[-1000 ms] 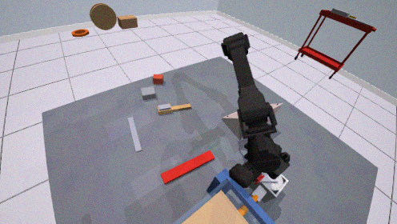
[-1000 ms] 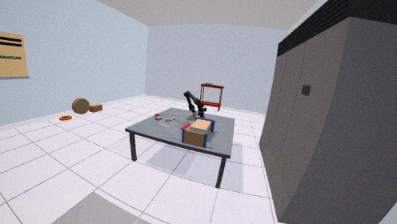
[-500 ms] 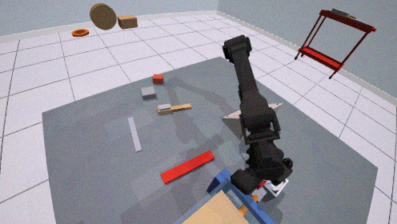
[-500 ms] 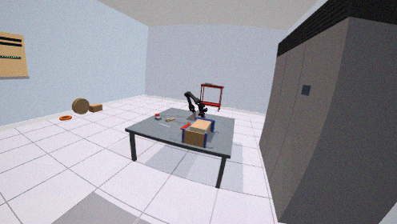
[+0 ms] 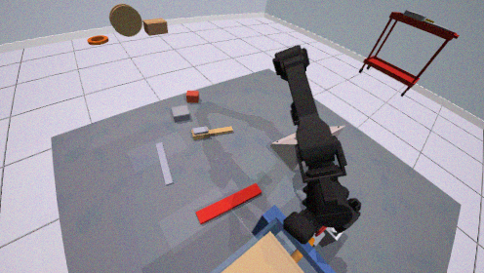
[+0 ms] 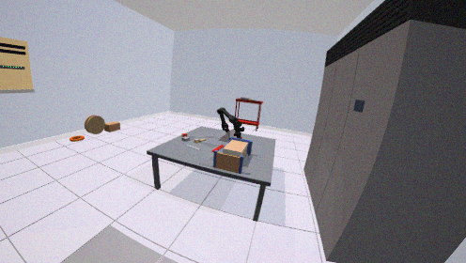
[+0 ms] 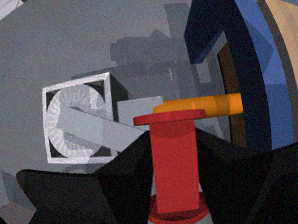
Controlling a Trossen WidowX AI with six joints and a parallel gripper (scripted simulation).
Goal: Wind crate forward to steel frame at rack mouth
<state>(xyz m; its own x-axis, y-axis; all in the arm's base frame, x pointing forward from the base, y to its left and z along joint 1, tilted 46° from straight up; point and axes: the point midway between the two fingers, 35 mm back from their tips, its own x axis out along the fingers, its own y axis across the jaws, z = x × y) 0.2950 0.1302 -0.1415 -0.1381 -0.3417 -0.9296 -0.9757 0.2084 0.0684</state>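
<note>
The winch handle lies 4 cm behind my gripper tip and 3 cm below it. From my gripper tip the other things lie so: red knob 2 cm to the right; then hand winch 11 cm behind, 10 cm below, 2 cm to the left; then blue frame 7 cm ahead, 2 cm below, 1 cm to the left.
</note>
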